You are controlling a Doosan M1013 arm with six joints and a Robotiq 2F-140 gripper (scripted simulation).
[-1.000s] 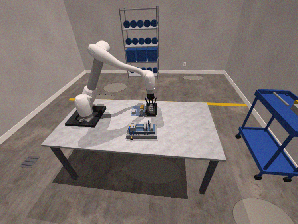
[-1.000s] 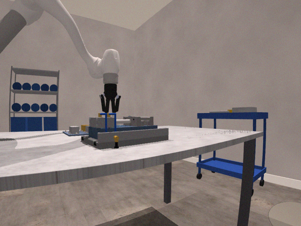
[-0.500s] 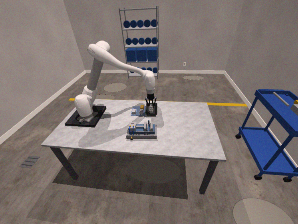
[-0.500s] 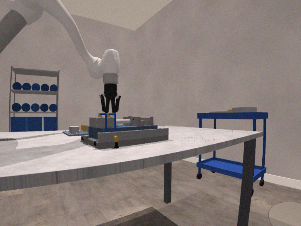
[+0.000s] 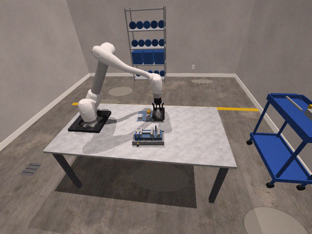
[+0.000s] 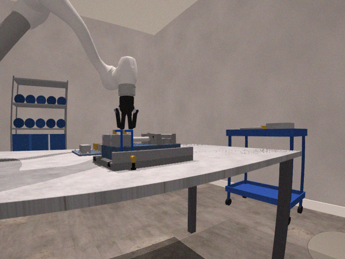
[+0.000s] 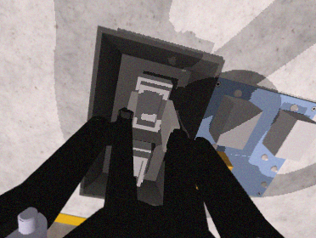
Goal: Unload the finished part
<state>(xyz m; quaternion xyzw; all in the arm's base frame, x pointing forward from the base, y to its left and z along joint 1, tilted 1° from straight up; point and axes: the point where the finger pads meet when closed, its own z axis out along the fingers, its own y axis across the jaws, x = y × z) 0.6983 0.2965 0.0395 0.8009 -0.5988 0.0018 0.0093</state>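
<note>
The grey block is 12 cm behind my hand, 3 cm to the right of it and 6 cm below it. Also, from my hand: blue fixture plate (17 cm behind, 8 cm below); then yellow block (14 cm behind, 6 cm to the left, 6 cm below).
</note>
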